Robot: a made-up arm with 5 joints.
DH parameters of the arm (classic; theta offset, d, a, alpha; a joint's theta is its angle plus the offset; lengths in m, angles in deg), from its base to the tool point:
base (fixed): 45 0 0.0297 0
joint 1: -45 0.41 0.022 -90
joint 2: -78.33 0 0.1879 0
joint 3: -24.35 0 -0.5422 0
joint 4: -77.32 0 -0.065 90
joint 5: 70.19 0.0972 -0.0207 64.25
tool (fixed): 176.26 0.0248 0 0
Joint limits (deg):
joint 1: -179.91..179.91
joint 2: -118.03..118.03
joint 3: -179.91..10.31
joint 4: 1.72..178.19
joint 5: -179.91..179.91
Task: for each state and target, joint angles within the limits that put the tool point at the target. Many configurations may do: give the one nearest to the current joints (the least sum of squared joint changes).
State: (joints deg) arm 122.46 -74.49 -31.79 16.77 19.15
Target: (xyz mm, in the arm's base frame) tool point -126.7 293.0 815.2
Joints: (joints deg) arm 121.88 -109.10 -16.54 43.94 25.88
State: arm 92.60 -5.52 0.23 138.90 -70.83
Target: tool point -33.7 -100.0 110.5
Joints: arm 57.38 14.06 10.31 131.46 -78.42
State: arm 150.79 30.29 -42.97 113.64 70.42
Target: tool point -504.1 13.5 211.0
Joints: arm 179.91 21.02 -68.77 104.04 78.50
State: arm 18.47 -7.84 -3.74 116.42 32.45
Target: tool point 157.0 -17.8 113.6
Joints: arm -9.02 -10.67 -1.74 125.97 28.73
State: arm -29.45 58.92 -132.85 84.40 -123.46
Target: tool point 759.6 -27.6 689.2
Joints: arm -4.08 35.57 -140.83 101.98 -125.08
